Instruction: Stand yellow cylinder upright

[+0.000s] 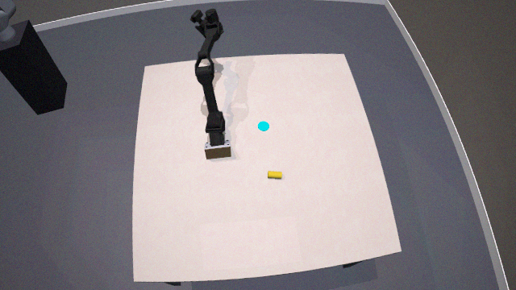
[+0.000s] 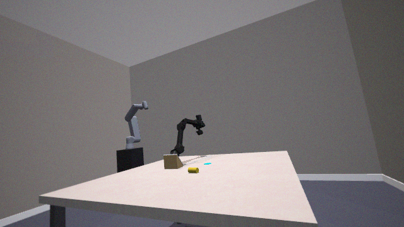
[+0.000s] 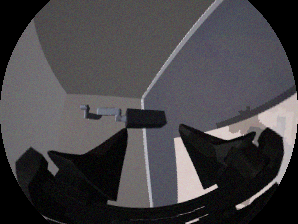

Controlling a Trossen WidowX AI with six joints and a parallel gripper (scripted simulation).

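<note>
Now: the yellow cylinder 260 mm ahead of my gripper tip, 860 mm to the right of it and 290 mm below it. Also, from my gripper tip: cyan circle 280 mm ahead, 570 mm to the right, 310 mm below.
</note>
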